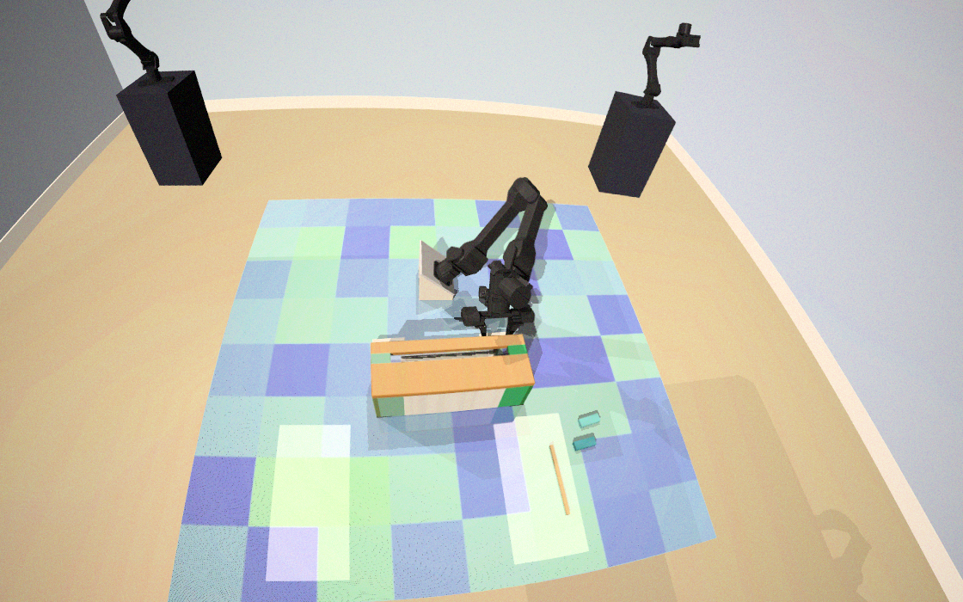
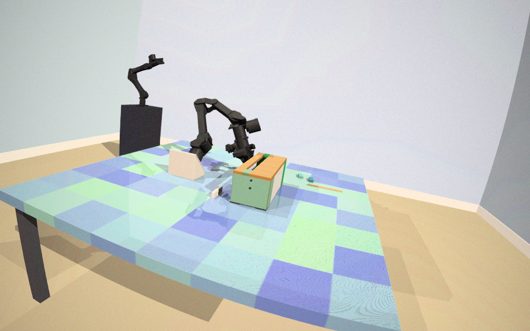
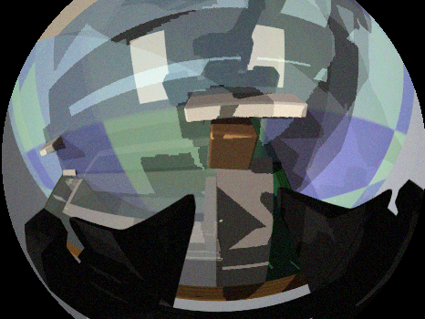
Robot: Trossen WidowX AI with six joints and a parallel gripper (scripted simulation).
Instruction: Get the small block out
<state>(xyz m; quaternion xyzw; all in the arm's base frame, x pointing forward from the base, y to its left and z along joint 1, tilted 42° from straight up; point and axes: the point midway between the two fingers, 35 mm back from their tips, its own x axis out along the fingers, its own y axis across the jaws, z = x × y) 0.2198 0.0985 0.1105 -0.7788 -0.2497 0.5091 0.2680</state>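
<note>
Now: gripper tip 2 cm past the small block and 4 cm above it. The rest, counted from my gripper tip: box 7 cm ahead, 13 cm to the right; thin stick 37 cm ahead, 15 cm to the left, 6 cm below.
</note>
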